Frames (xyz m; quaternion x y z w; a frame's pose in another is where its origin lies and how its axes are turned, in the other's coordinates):
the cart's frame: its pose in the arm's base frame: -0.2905 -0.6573 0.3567 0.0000 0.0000 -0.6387 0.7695
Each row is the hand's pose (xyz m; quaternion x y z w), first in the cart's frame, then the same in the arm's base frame.
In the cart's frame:
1: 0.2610 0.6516 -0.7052 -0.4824 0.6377 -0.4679 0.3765
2: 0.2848 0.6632 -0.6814 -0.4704 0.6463 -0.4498 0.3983
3: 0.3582 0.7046 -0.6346 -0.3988 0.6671 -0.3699 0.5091
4: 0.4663 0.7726 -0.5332 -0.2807 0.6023 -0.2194 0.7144
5: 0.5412 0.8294 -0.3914 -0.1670 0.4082 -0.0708 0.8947
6: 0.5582 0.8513 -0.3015 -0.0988 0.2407 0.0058 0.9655
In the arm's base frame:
1: 0.3980 -0.7938 -0.3485 -0.0361 -0.7988 0.6005 0.0091
2: 0.4138 -0.8151 -0.3247 0.0508 0.7978 -0.6005 0.0192
3: 0.4680 -0.8796 -0.2779 0.1192 0.7680 -0.6098 0.1555
4: 0.5548 -0.9733 -0.1765 0.1687 0.6427 -0.6251 0.4096
5: 0.6244 -1.0365 -0.0347 0.1322 0.4208 -0.6259 0.6432
6: 0.6490 -1.0492 0.0552 0.0777 0.2483 -0.6122 0.7467

